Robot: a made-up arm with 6 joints.
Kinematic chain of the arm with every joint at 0, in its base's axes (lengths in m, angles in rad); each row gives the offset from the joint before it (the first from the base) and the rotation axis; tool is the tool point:
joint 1: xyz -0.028 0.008 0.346 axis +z
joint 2: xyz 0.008 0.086 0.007 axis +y
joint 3: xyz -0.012 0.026 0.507 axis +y
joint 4: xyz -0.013 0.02 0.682 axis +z
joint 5: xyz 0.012 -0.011 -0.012 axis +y
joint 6: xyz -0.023 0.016 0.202 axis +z
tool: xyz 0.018 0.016 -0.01
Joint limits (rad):
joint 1: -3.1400..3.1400
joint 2: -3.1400..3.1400
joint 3: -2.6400..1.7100
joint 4: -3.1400..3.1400
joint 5: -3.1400..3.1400
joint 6: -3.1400..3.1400
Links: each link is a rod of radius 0.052 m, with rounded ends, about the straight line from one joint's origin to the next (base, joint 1, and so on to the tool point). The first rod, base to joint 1, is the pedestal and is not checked.
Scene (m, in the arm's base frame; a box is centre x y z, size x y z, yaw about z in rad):
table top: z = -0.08
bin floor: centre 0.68 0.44 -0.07 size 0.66 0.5 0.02 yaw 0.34
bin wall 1: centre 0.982 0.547 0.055 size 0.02 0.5 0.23 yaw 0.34
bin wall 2: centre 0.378 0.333 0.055 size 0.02 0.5 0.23 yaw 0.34
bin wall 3: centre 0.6 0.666 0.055 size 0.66 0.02 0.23 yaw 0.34
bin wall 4: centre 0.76 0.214 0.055 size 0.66 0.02 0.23 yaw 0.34
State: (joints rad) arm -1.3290 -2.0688 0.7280 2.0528 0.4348 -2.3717
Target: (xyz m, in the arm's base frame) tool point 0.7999 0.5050 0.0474
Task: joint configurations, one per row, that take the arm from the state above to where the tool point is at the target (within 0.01 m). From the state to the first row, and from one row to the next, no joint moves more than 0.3 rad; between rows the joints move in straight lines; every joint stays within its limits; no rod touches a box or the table.
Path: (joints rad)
1: -1.1640 -1.7758 0.8148 2.0432 0.4386 -2.3723
2: -0.9991 -1.4828 0.9017 2.0337 0.4423 -2.3729
3: -0.8341 -1.1898 0.9885 2.0241 0.4461 -2.3735
4: -0.6691 -0.8968 1.0754 2.0145 0.4498 -2.3741
5: -0.5041 -0.6039 1.1622 2.0049 0.4536 -2.3747
6: -0.3392 -0.3109 1.2490 1.9954 0.4574 -2.3752
7: -0.1742 -0.0179 1.3359 1.9858 0.4611 -2.3758
8: -0.0092 0.2751 1.4227 1.9762 0.4649 -2.3764
9: 0.1558 0.5681 1.5096 1.9666 0.4687 -2.3770
10: 0.3207 0.8611 1.5964 1.9571 0.4724 -2.3776

